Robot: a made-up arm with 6 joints.
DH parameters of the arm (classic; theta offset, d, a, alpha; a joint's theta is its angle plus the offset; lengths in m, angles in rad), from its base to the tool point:
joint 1: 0 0.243 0 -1.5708
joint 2: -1.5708 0 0.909 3.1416
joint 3: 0 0 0 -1.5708
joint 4: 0 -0.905 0 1.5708
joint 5: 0 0.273 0 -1.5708
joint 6: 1.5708 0 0 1.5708
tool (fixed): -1.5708 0 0 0
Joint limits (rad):
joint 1: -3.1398..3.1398
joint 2: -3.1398..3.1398
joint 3: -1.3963..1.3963
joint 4: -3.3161..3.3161
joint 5: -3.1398..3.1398
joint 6: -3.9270..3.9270
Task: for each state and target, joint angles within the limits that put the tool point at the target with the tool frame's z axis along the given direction. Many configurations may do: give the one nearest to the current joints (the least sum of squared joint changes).
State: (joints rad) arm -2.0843 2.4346 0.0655 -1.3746 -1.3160 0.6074
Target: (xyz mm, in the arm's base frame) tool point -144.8 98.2 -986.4 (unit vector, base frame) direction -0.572 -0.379 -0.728
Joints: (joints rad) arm -2.8699 2.1959 0.1526 -1.0600 -0.9307 1.1178
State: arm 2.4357 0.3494 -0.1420 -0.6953 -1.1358 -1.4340
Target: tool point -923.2 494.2 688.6 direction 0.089 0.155 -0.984
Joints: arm 2.6832 0.2332 0.0408 -1.4435 -1.2747 -1.3846
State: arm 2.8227 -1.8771 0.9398 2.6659 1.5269 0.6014
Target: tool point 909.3 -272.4 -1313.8 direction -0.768 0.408 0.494
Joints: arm 3.1085 -2.7398 1.1713 2.6620 1.9340 0.2549
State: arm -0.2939 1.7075 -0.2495 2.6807 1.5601 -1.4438
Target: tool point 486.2 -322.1 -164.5 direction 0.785 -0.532 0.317
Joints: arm -0.9192 0.9968 -1.0175 2.3469 1.9378 -0.7667
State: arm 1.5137 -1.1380 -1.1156 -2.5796 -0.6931 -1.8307
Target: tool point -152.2 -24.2 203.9 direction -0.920 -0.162 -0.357
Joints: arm 1.8071 -1.2713 -1.3627 -2.1685 0.1560 -2.1903
